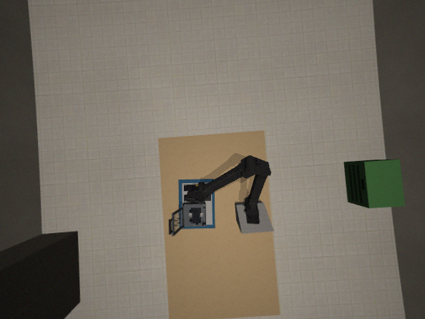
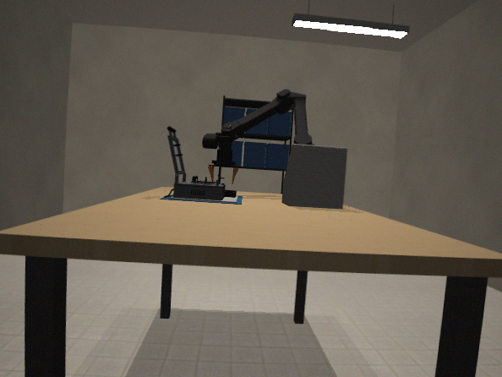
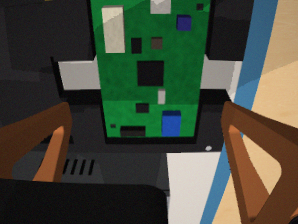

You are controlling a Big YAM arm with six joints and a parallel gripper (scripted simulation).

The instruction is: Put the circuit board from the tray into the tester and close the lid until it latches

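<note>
Right now the green circuit board is 50 mm below my hand. Round my hand: black latch hook: 230 mm to the left, 20 mm above, 10 mm behind; then dark pin plate: 180 mm to the left, 60 mm ahead; then tester lid: 180 mm to the left, 180 mm ahead, 120 mm above.
</note>
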